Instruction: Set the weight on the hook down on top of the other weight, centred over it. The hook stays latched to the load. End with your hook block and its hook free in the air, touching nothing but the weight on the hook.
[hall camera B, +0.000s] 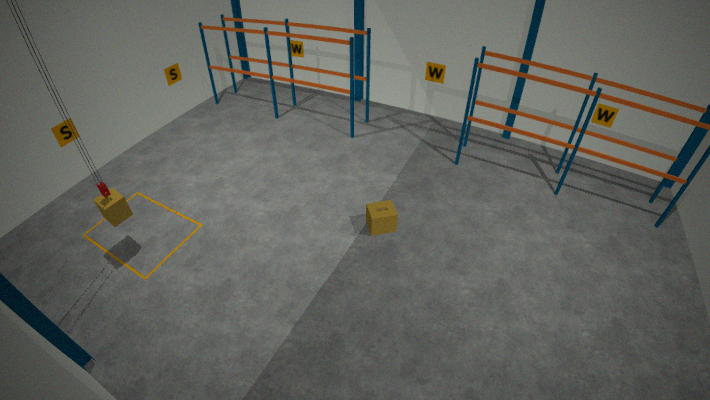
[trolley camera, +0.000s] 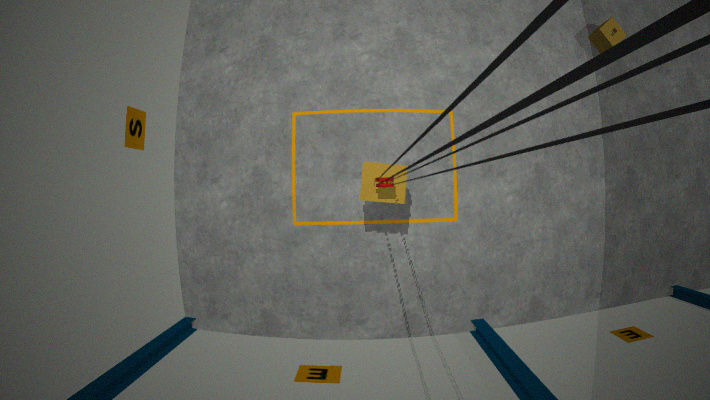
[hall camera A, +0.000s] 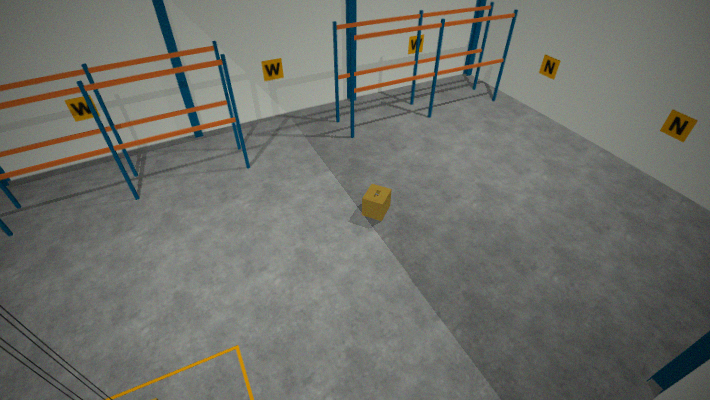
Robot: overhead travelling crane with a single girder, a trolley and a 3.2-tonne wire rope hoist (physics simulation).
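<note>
The hook block with its hook [hall camera B: 103, 190] [trolley camera: 384, 182] is red and hangs on wire ropes, latched to the weight on the hook. That weight [hall camera B: 116, 212] [trolley camera: 371, 192] is a yellow box, in the air and slightly turned, over the outlined floor area. Its shadow lies apart from it on the floor. The other weight [hall camera A: 375, 205] [hall camera B: 382, 220] [trolley camera: 602, 37] is a similar yellow box standing on the floor, well away from the load. It is at the upper right in the trolley camera view. In hall camera A the ropes show at the lower left; the hook and its load do not show.
A yellow rectangle outline [hall camera A: 175, 372] [hall camera B: 169, 209] [trolley camera: 293, 170] is marked on the floor. Racks with blue posts and orange beams, one [hall camera A: 130, 62] [hall camera B: 351, 85] and another [hall camera A: 395, 31] [hall camera B: 577, 142], stand along the W wall. Blue columns stand at the walls.
</note>
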